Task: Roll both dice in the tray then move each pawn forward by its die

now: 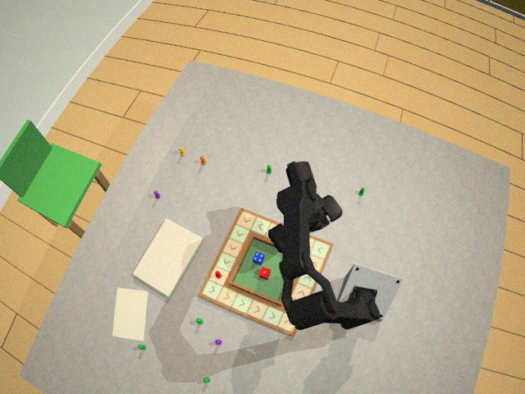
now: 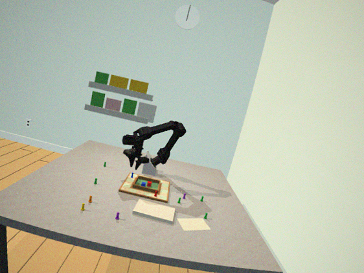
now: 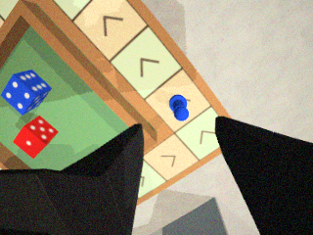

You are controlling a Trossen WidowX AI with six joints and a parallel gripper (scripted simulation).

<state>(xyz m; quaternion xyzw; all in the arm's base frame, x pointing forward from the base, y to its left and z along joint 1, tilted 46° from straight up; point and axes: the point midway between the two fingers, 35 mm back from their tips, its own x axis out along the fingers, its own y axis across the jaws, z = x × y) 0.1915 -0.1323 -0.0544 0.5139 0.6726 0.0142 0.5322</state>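
My gripper tip is 1 cm past the blue pawn and 5 cm above it. Round my gripper tip: blue die 10 cm ahead, 8 cm to the left, 5 cm below; then green tray 7 cm ahead, 10 cm to the left, 7 cm below; then red pawn 19 cm ahead, 15 cm to the left, 5 cm below.
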